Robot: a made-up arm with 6 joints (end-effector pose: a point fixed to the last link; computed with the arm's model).
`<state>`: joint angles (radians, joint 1 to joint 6).
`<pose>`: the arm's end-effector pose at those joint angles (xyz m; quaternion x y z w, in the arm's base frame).
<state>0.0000 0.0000 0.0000 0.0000 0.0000 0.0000</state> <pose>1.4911 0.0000 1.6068 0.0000 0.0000 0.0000 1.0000</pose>
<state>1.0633 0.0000 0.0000 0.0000 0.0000 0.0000</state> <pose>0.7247 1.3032 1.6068 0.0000 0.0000 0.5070 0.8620</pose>
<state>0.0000 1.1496 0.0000 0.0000 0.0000 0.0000</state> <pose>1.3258 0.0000 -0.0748 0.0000 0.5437 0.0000 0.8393</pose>
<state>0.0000 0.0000 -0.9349 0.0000 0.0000 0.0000</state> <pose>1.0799 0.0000 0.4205 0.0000 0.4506 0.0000 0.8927</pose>
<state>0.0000 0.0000 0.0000 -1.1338 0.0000 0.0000</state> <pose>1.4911 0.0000 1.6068 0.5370 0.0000 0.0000 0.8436</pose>
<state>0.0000 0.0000 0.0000 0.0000 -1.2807 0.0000</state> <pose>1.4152 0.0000 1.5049 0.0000 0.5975 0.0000 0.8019</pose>
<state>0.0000 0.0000 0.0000 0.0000 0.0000 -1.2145</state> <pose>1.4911 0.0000 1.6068 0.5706 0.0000 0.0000 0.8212</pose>
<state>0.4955 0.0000 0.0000 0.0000 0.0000 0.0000</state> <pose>1.3118 0.7090 1.6068 0.0000 0.0000 0.2452 0.9695</pose>
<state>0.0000 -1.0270 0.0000 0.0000 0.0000 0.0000</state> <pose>0.2144 0.0000 2.4441 0.0000 -0.4912 0.0000 0.8710</pose>
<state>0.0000 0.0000 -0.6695 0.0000 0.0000 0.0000</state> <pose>1.3084 0.0000 0.7098 0.0000 0.3285 0.0000 0.9445</pose>
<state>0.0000 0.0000 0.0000 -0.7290 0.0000 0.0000</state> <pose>1.4911 0.0000 1.6068 0.3565 0.0000 0.0000 0.9343</pose>
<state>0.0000 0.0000 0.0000 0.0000 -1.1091 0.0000</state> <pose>1.4322 0.0000 1.5116 0.0000 0.5266 0.0000 0.8501</pose>
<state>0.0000 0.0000 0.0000 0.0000 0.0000 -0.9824</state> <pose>1.4911 0.0000 1.6068 0.4717 0.0000 0.0000 0.8818</pose>
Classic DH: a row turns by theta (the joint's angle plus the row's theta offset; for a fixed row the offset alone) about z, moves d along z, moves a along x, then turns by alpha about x. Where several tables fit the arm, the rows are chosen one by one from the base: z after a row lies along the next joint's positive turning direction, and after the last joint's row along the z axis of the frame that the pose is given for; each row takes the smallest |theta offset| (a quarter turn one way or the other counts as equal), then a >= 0, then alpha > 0; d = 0 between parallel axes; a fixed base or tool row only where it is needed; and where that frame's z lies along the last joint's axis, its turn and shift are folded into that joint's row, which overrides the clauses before.
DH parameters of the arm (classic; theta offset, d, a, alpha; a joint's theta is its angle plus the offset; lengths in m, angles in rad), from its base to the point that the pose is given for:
joint 1: 0 0.8936 0.1104 -1.5708
joint 2: -1.5708 0 0.5274 3.1416
joint 3: 0 0 0.1858 -1.5708
joint 4: 0 -1.2744 0 1.5708
joint 5: 0 0 0 -1.5708
joint 6: 1.5708 -0.1063 0 1.5708
tool (fixed): -1.5708 0 0 0

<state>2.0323 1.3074 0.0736 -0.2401 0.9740 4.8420</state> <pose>-0.5676 1.1883 -0.1385 0.3413 0.6003 0.5116 0.5113</pose>
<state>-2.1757 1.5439 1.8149 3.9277 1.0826 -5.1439</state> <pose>-1.1247 -1.5099 1.3774 -0.2524 0.4928 0.8308 0.0572</pose>
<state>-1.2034 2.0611 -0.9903 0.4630 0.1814 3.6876</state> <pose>-0.2720 0.7305 0.3189 -0.3790 -0.3229 0.7290 0.4697</pose>
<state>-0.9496 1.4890 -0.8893 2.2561 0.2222 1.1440</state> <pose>-0.1258 0.2070 -0.1395 -0.3485 0.0061 0.8147 0.4634</pose>
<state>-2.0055 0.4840 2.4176 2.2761 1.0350 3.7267</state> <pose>0.1617 0.1830 2.5577 -0.5280 -0.0984 -0.5148 0.6682</pose>
